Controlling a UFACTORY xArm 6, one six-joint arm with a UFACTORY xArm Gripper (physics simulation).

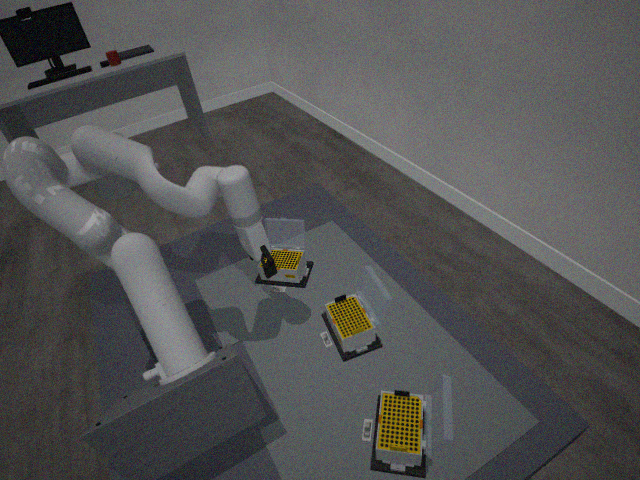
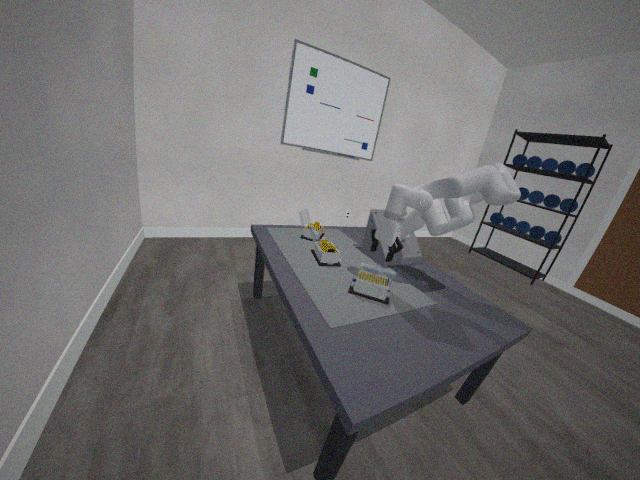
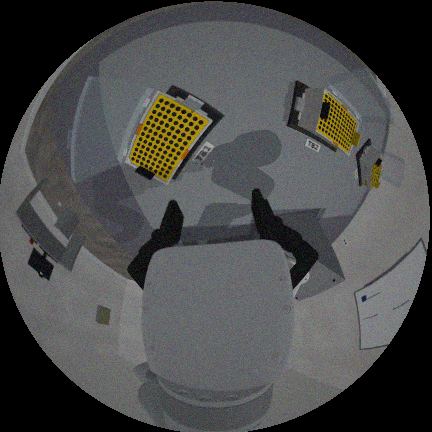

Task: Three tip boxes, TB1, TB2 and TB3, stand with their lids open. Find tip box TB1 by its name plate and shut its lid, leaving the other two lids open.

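Places are measured from the arm's base along level axes (x ahead, y left, z up), in millimetres.
Pixels of known places: gripper, fingertip midpoint: (image 1: 264,266) (image 2: 380,256) (image 3: 214,202); arm's base, origin of the base link: (image 1: 189,370).
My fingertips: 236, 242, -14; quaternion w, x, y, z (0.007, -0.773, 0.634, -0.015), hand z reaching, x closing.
Observation:
For each thing: its top centre in the pictures, then the offset to it from my fingertips, as dx, dy, dz. "spot": a spot on its surface instead. Level surfaces: height alone.
- nearest tip box, middle of its top: (image 3: 156,142) (image 1: 280,255) (image 2: 374,275) +62, +74, -47
- box's name plate, surface spot: (image 3: 203,152) spot: +22, +19, -119
- TB2, middle of its top: (image 3: 346,127) (image 1: 348,311) (image 2: 328,244) +144, -213, -47
- third box, middle of its top: (image 1: 400,417) (image 3: 379,175) (image 2: 314,224) +118, -498, -47
- grey mat, its level: dz -121
- table, its level: dz -124
My gripper (image 1: 262,267) (image 2: 381,254) (image 3: 214,202) is open and empty, in the air above the table on the robot's side of the nearest tip box (image 1: 289,262) (image 2: 371,286) (image 3: 167,137). That box's name plate (image 3: 203,152) seems to read TB1, though blurred. Its clear lid (image 1: 287,232) (image 3: 85,132) stands open on the side away from its plate. TB2 (image 1: 350,321) (image 2: 327,251) (image 3: 336,122) is the middle box, with its plate (image 3: 312,145) legible and its lid open. The third box (image 1: 400,424) (image 2: 314,227) (image 3: 376,175) has its lid (image 1: 447,408) (image 2: 304,217) open; its plate is unreadable.
The boxes stand in dark holders on a grey mat (image 1: 310,372) (image 2: 330,310) on the table (image 2: 372,372). The robot's pedestal (image 1: 186,413) stands at the table's side. A desk (image 1: 103,93) with a monitor (image 1: 46,33), a shelf rack (image 2: 558,138) and a whiteboard (image 2: 336,124) are farther off.

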